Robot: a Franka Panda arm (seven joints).
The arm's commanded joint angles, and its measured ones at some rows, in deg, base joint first. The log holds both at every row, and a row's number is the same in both.
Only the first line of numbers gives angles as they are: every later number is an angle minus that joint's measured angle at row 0.
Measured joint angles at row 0:
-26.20 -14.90 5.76 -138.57 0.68 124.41 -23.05
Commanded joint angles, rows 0 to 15:
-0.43 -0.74 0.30 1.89 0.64 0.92 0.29
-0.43 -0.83 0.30 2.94 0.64 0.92 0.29
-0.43 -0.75 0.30 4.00 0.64 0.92 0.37
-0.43 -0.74 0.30 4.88 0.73 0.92 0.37
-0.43 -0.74 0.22 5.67 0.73 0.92 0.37
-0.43 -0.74 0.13 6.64 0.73 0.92 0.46
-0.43 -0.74 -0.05 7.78 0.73 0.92 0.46
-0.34 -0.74 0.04 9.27 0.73 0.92 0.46
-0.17 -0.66 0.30 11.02 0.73 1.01 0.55
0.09 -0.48 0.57 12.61 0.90 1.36 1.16
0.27 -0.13 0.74 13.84 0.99 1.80 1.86
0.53 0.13 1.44 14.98 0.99 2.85 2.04
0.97 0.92 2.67 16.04 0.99 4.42 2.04
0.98 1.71 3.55 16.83 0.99 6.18 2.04
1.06 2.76 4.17 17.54 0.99 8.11 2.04
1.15 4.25 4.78 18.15 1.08 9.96 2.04
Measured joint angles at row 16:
0.98 0.29 2.50 15.39 0.50 4.99 0.86
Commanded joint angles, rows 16 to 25:
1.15 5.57 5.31 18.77 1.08 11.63 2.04
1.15 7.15 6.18 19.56 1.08 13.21 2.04
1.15 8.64 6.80 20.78 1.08 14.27 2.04
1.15 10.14 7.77 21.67 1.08 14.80 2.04
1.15 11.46 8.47 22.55 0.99 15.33 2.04
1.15 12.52 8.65 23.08 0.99 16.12 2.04
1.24 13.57 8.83 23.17 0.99 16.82 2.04
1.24 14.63 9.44 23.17 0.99 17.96 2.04
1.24 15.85 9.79 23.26 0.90 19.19 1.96
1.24 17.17 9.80 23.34 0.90 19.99 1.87
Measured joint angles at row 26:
1.52 13.41 8.70 21.78 0.51 17.17 1.59
